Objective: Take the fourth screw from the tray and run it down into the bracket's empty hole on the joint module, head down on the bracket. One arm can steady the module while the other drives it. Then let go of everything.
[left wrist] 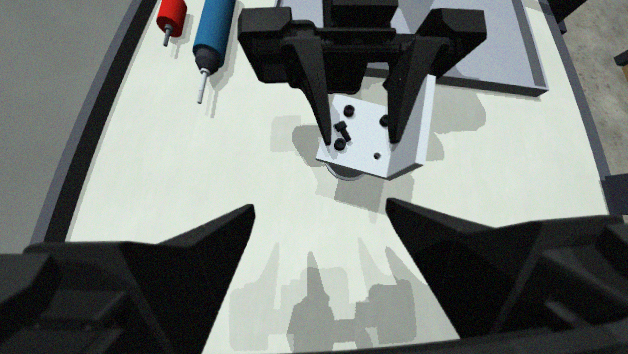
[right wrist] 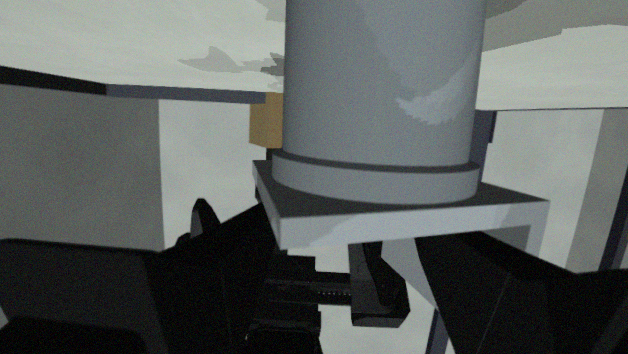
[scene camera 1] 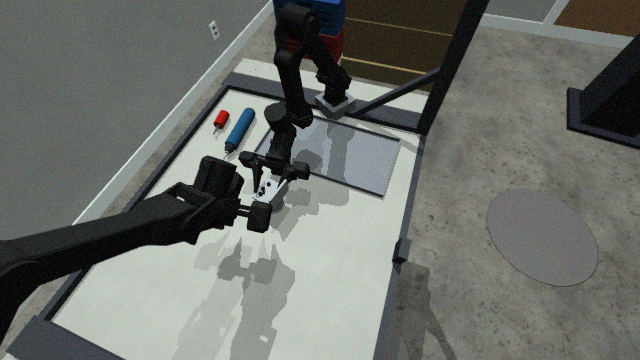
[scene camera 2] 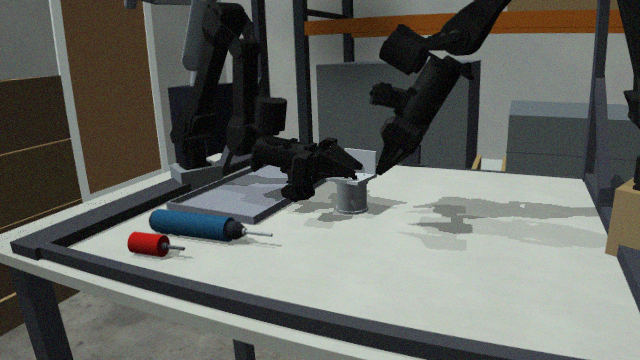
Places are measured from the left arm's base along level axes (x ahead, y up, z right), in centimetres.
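Pixels of known places: left gripper, fingertip midpoint: (left wrist: 320,207) (scene camera 1: 242,206) (scene camera 2: 382,168); right gripper, fingertip midpoint: (left wrist: 362,143) (right wrist: 346,212) (scene camera 1: 265,194) (scene camera 2: 358,170); right arm's base, origin of the base link: (scene camera 1: 335,98) (scene camera 2: 195,165).
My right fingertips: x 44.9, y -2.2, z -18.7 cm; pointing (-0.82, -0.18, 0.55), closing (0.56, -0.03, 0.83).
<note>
For each thing: its top centre in the pictures, then the offset to it from my right fingertips.
- grey round joint module, middle of its top: (right wrist: 365,189) (scene camera 2: 351,176) (scene camera 1: 269,192) dx +1.5, dy -1.4, dz -0.5 cm
- loose black screw, middle of its top: (left wrist: 345,128) dx +0.5, dy -0.1, dz -1.9 cm
- empty hole, middle of its top: (left wrist: 374,158) dx +0.3, dy -1.9, dz +1.7 cm
- shallow grey tray, middle of its top: (left wrist: 404,15) (scene camera 2: 267,180) (scene camera 1: 327,145) dx +26.2, dy -6.3, dz -4.6 cm
- blue driver, middle of its top: (scene camera 2: 206,215) (left wrist: 205,21) (scene camera 1: 234,131) dx +7.1, dy -3.8, dz -27.6 cm
- red-handled tool, middle of its top: (scene camera 2: 157,235) (left wrist: 161,11) (scene camera 1: 217,120) dx +6.0, dy -4.5, dz -36.6 cm
The grey round joint module (scene camera 1: 278,204) (scene camera 2: 351,197) (right wrist: 380,90) stands upright, with the pale L-shaped bracket (scene camera 2: 364,158) (left wrist: 364,131) (right wrist: 400,226) on top. In the left wrist view, three screw heads sit in the bracket; a loose black screw (left wrist: 342,130) lies on its side beside the lower-left head. The empty hole (left wrist: 377,156) is near the upright plate. My right gripper (scene camera 2: 358,172) (left wrist: 362,143) is partly open and empty, its fingertips low over the bracket on both sides of the loose screw. My left gripper (left wrist: 320,207) is open and empty near the module.
The shallow grey tray (scene camera 1: 372,162) (scene camera 2: 215,213) (left wrist: 490,50) lies behind the module; no screw shows in its visible part. A blue driver (scene camera 1: 240,127) (scene camera 2: 192,225) (left wrist: 214,25) and a red-handled tool (scene camera 1: 221,119) (scene camera 2: 147,244) (left wrist: 171,17) lie beside it.
</note>
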